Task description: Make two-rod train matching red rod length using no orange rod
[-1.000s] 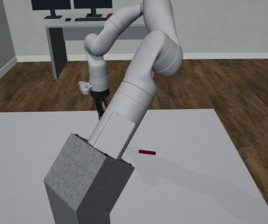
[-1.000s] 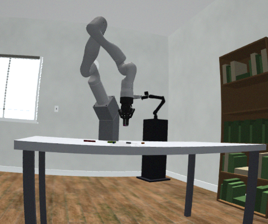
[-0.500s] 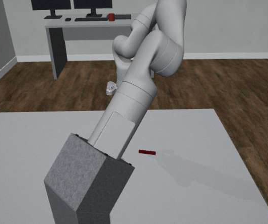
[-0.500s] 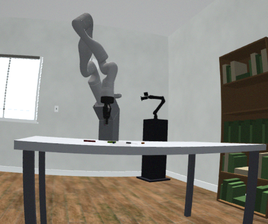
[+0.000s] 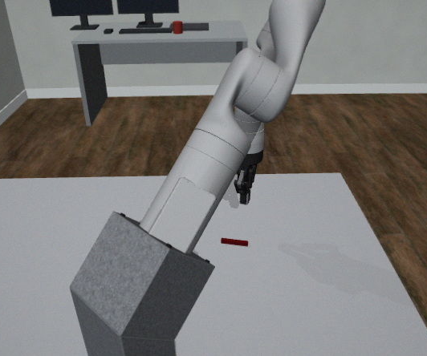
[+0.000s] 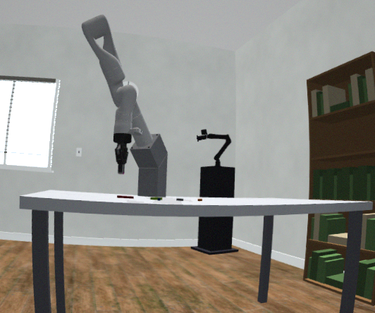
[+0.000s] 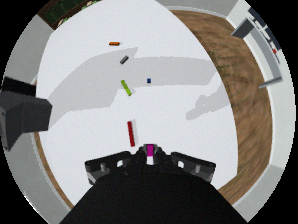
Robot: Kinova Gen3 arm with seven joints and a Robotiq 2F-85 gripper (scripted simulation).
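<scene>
My hand is 40 mm past the red rod, 40 mm to the right of it and 110 mm above it. Round my hand: lime rod: 10 mm ahead, 150 mm to the left, 110 mm below; then blue rod: 80 mm ahead, 140 mm to the left, 110 mm below; then magenta rod: 10 mm below.
</scene>
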